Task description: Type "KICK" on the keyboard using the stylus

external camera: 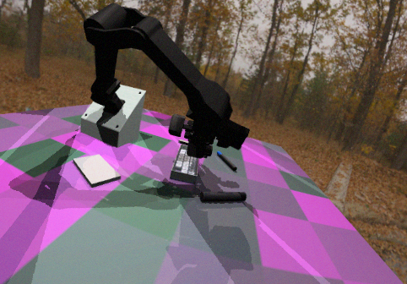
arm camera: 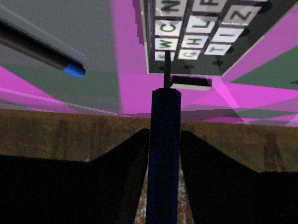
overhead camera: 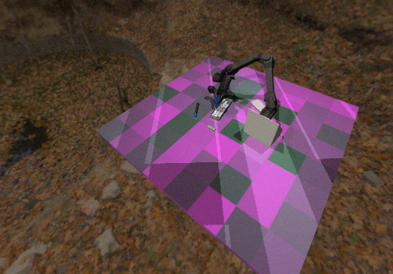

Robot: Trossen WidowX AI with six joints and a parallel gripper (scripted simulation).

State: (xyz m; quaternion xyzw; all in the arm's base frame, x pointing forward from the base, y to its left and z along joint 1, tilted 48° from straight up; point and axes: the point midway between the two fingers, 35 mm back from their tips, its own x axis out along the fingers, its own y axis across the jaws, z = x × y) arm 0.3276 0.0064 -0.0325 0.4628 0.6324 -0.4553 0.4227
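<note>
Now: gripper tip 10 cm short of the blue pen, 9 cm to the right of it and 8 cm above it. The rest, counted from my gripper tip: grey block (8 cm behind, 13 cm to the left, 8 cm below); flat tile (18 cm behind, 26 cm to the right, 8 cm below); blue stylus (1 cm below).
</note>
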